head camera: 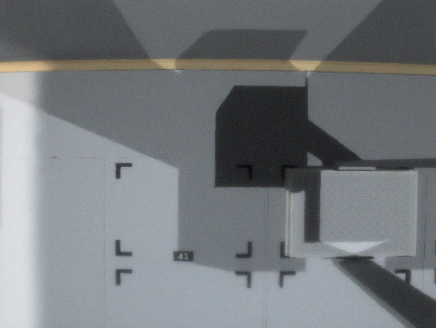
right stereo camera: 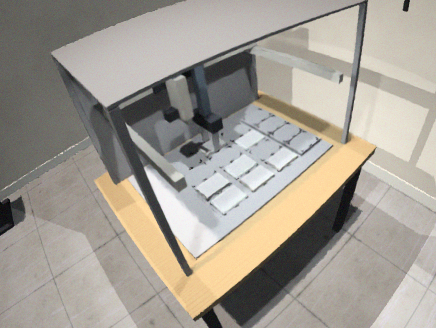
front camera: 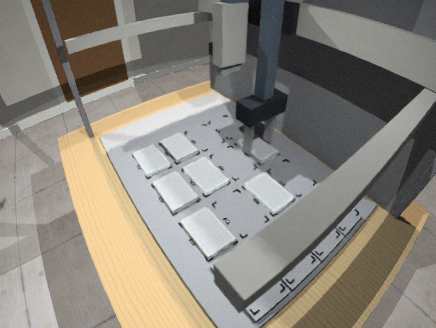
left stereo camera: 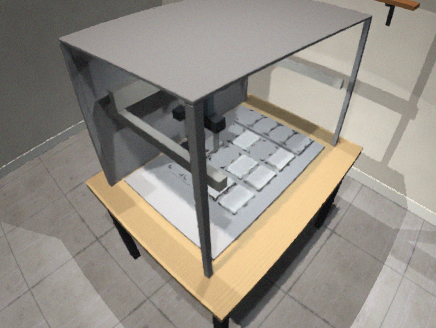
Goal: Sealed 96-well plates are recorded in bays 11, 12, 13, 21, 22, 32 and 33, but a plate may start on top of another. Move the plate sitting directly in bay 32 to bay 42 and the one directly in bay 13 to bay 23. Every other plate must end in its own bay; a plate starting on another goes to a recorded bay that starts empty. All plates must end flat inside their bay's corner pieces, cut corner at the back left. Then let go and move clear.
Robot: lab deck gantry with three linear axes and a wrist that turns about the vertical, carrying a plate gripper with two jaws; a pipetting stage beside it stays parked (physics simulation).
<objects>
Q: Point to a plate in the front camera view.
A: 203, 173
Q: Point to a plate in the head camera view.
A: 327, 213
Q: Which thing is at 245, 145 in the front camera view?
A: My gripper.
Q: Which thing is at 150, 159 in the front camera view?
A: A plate.
</objects>
